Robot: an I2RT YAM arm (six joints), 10 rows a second.
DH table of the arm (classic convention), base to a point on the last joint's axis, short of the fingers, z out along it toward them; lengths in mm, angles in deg. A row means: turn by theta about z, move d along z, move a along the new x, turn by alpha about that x. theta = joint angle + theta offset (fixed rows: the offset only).
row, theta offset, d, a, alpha
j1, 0, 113.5, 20, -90
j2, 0, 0, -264, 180
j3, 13.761, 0, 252.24, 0
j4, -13.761, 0, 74, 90
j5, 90, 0, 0, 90
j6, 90, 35.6, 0, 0
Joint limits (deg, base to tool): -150..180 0..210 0..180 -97..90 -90..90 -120..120
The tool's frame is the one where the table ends.
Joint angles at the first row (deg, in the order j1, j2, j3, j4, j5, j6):
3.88 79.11 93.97 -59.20 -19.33 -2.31
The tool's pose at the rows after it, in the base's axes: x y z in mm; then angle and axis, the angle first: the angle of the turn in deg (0 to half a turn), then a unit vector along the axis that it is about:
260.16 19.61 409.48 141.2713 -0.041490 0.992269 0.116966
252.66 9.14 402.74 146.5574 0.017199 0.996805 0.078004
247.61 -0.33 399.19 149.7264 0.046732 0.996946 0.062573
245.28 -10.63 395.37 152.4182 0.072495 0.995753 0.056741
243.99 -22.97 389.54 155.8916 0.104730 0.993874 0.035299
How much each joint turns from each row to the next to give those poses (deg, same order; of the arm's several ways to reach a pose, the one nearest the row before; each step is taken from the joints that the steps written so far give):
-1.16 0.00 -0.02 -6.16 7.60 4.46
-1.64 0.02 0.00 -5.51 4.68 3.06
-1.99 0.03 0.00 -3.32 1.27 0.83
-2.40 0.39 0.00 -2.43 0.04 0.40
-2.63 0.87 0.00 -2.75 1.90 0.48

